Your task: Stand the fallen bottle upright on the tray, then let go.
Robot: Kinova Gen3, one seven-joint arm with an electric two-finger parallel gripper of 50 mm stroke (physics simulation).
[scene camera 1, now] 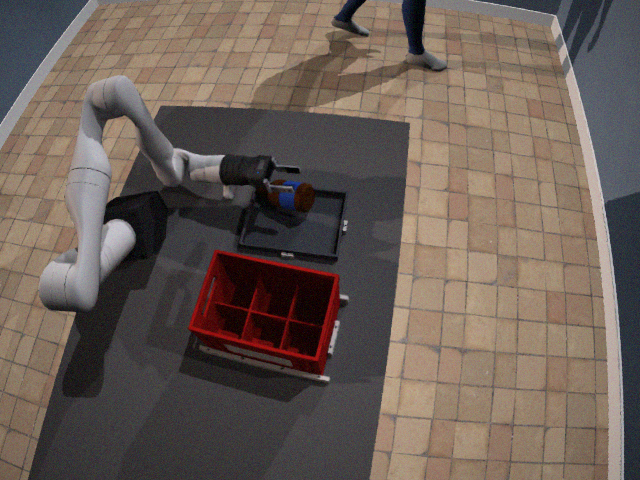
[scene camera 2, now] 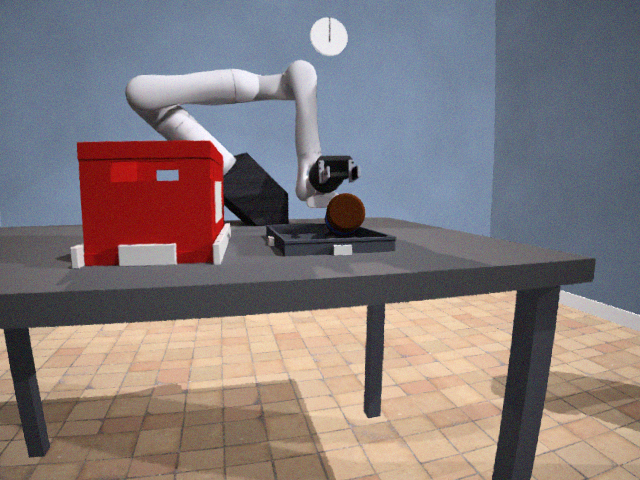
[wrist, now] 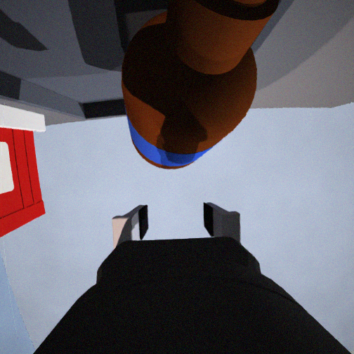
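Where they show: gripper, fingertip midpoint: (scene camera 1: 296, 179) (scene camera 2: 343, 171); arm's base at its link origin: (scene camera 1: 118, 236) (scene camera 2: 224, 170).
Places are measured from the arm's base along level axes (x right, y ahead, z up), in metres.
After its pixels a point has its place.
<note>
The brown bottle (scene camera 1: 305, 197) {x -0.140, y 0.447, z -0.077 m} (scene camera 2: 346, 211) {x -0.147, y 0.454, z -0.092 m} (wrist: 190, 100) with a blue band lies tipped on its side over the tray (scene camera 1: 310, 254) {x -0.010, y 0.458, z -0.132 m} (scene camera 2: 372, 246) {x -0.147, y 0.547, z -0.145 m}. Its round base faces scene camera 2 and its neck points back toward the arm. In scene camera 1 the neck is hidden behind the gripper; in the wrist view it shows close up at the top. Whether the whole bottle rests on the tray floor cannot be told. My gripper (scene camera 1: 294, 179) {x -0.153, y 0.430, z -0.017 m} (scene camera 2: 339, 173) {x -0.153, y 0.430, z -0.017 m} (wrist: 175, 215) is open and empty, level, and above the bottle, apart from it.
A red crate (scene camera 1: 211, 338) {x 0.239, y 0.262, z -0.011 m} (scene camera 2: 149, 217) {x 0.196, y 0.507, z -0.087 m} (wrist: 22, 170) with several compartments stands beside the tray, held by white edge strips. The tray has low walls and small white blocks at its sides. A person's legs (scene camera 1: 413, 25) show beyond the table (scene camera 1: 258, 428) {x 0.414, y 0.342, z -0.155 m} (scene camera 2: 289, 304) {x 0.043, y 0.670, z -0.185 m}.
</note>
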